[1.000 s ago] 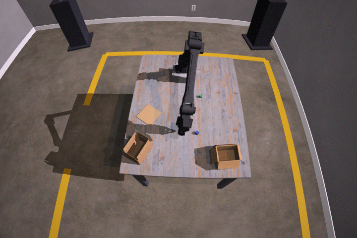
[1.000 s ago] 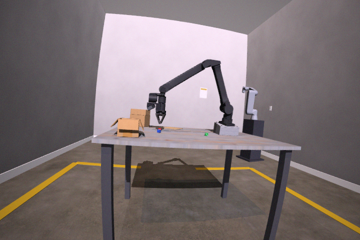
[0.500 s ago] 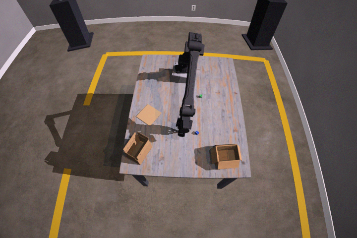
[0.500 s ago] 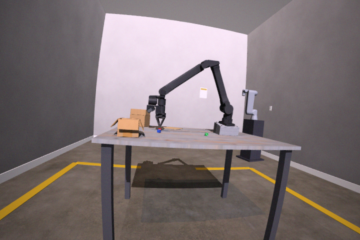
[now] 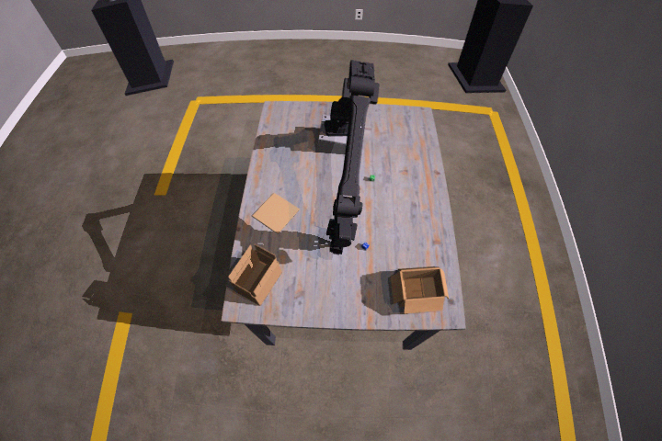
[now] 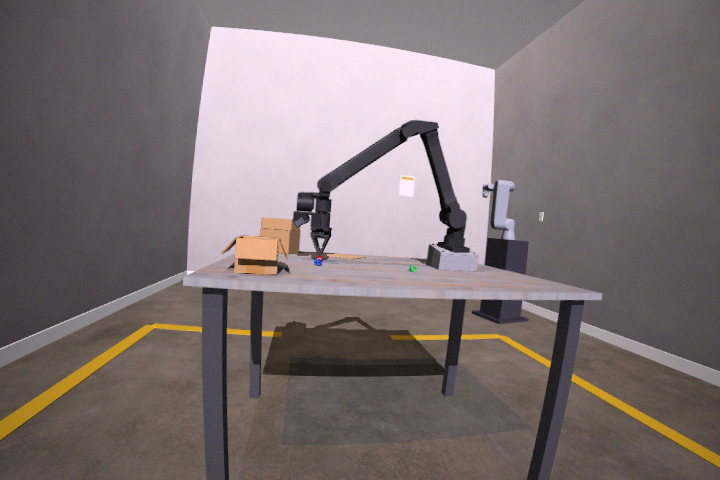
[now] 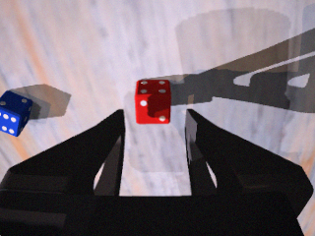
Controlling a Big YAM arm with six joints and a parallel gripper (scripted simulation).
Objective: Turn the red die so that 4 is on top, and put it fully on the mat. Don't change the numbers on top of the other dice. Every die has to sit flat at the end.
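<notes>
Now: hand 3 cm above the red die. Also, from my hand: blue die: 9 cm to the left, 3 cm below, 3 cm ahead; then tan mat: 24 cm to the right, 18 cm behind, 4 cm below; then cardboard box: 32 cm to the right, 11 cm ahead, 3 cm above.
</notes>
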